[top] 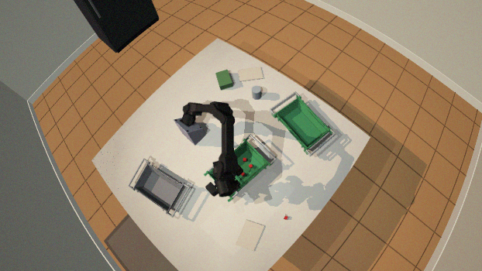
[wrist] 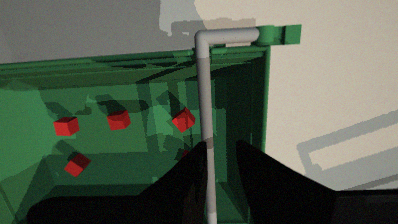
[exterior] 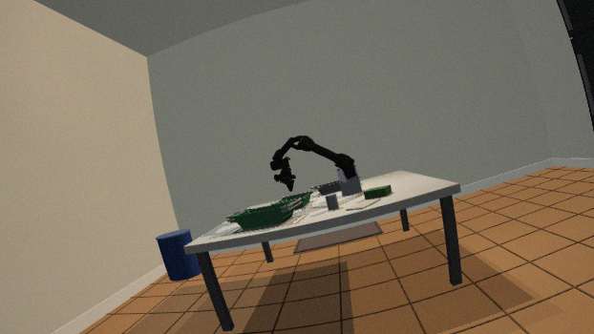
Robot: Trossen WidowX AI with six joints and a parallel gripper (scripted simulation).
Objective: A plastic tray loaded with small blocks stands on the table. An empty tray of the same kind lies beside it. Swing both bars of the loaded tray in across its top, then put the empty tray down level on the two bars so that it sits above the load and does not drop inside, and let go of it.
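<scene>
The grey tray is 32 cm behind my gripper tip, 24 cm to the right of it and 4 cm below it. The rest, counted from my gripper tip: green block 42 cm behind, 54 cm to the left, 7 cm below; grey cylinder 18 cm behind, 55 cm to the left, 5 cm below; red block 34 cm ahead, 1 cm to the left, 8 cm below.
</scene>
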